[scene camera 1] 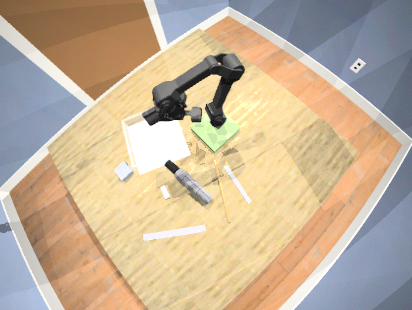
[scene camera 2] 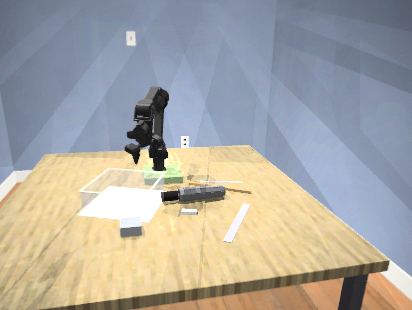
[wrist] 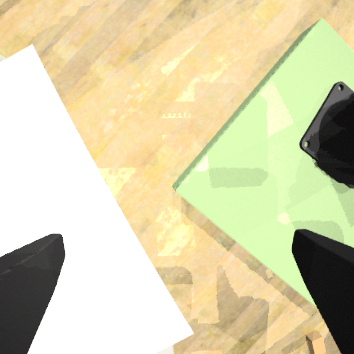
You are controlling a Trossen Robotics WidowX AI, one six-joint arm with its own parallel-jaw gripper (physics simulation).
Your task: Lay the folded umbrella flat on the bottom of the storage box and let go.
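Frame: origin at the arm's base, x ahead, y left, z up, level; metres.
Seen in the pictures: gripper, fingertip midpoint: (scene camera 1: 184, 119) (scene camera 2: 143, 160) (wrist: 179, 243); arm's base at its link origin: (scene camera 1: 217, 121) (scene camera 2: 158, 168) (wrist: 345, 135).
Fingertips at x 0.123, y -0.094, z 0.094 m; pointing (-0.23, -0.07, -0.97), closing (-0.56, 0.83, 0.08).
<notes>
Offsets run from my fingertips to a thing's middle.
The folded umbrella @[dx +0.202, dy +0.179, dz -0.099 m] (scene camera 1: 192, 186) (scene camera 2: 202, 194), grey with a black handle, lies flat on the table beside the storage box. Its handle end is near the box's corner. The storage box @[dx +0.148, dy -0.099, dz -0.078 m] (scene camera 1: 128, 145) (scene camera 2: 90, 196) has see-through walls; a bright white surface (scene camera 1: 157, 146) (scene camera 2: 120, 204) (wrist: 85, 200) shows at it, and I cannot tell whether this is its bottom. My gripper (scene camera 1: 173, 117) (scene camera 2: 146, 156) (wrist: 179, 243) is open and empty, raised above the table near the box's edge on the arm-base side, apart from the umbrella. The umbrella does not show in the wrist view.
The arm stands on a green slab (scene camera 1: 215, 139) (scene camera 2: 150, 177) (wrist: 240, 150) beside the box. A grey block @[dx +0.379, dy -0.109, dz -0.109 m] (scene camera 1: 123, 171) (scene camera 2: 131, 227), a small white block @[dx +0.314, dy +0.125, dz -0.121 m] (scene camera 1: 165, 192) (scene camera 2: 189, 212), a thin wooden stick @[dx +0.129, dy +0.326, dz -0.121 m] (scene camera 1: 223, 192) and two white strips @[dx +0.060, dy +0.365, dz -0.126 m] (scene camera 1: 237, 184) @[dx +0.429, dy +0.284, dz -0.126 m] (scene camera 1: 174, 233) lie around the umbrella.
</notes>
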